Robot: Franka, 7 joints.
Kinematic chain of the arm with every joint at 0, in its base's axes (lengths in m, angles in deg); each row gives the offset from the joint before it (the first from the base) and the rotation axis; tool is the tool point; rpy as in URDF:
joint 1: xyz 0 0 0.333 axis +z
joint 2: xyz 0 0 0 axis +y
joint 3: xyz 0 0 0.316 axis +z
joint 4: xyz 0.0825 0 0 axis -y
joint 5: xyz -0.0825 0 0.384 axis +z
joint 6: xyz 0 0 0 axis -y
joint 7: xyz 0.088 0 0 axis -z
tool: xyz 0 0 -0.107 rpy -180 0 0
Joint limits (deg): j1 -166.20..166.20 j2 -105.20..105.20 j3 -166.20..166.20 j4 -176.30..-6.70 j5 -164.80..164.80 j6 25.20..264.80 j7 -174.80..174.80
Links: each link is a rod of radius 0.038 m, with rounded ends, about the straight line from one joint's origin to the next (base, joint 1, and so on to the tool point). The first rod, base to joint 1, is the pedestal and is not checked.
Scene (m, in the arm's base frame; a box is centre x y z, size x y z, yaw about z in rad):
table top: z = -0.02
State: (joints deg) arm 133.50 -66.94 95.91 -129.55 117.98 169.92 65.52
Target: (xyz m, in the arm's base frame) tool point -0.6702 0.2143 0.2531
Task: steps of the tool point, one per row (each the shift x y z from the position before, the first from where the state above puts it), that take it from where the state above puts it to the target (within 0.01 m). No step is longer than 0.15 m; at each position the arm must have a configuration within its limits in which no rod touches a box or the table.
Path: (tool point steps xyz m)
1: -0.0772 0.0373 -0.0018
2: -0.0735 0.0544 -0.0058
3: -0.0657 0.0718 -0.0099
4: -0.0539 0.0876 -0.0142
5: -0.0378 0.1018 -0.0186
6: -0.0180 0.1123 -0.0229
7: 0.0048 0.1186 -0.0270

